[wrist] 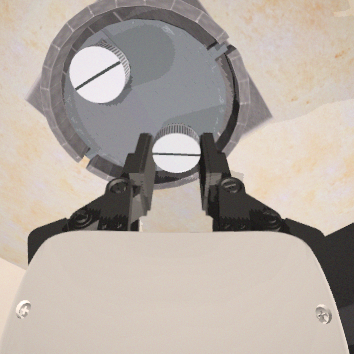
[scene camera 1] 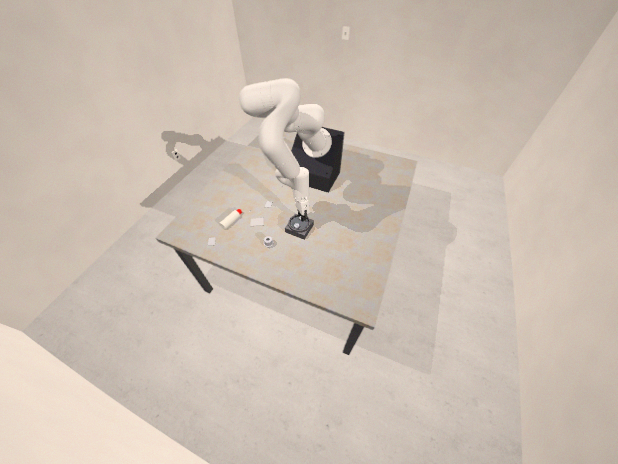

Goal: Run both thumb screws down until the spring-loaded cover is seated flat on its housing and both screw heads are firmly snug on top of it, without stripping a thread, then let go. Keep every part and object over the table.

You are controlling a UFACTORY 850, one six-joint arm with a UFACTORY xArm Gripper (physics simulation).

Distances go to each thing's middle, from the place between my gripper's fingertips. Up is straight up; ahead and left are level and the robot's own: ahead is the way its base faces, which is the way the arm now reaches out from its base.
The round grey cover [wrist: 173, 78] lies 3 cm ahead of my hand and 2 cm below it.
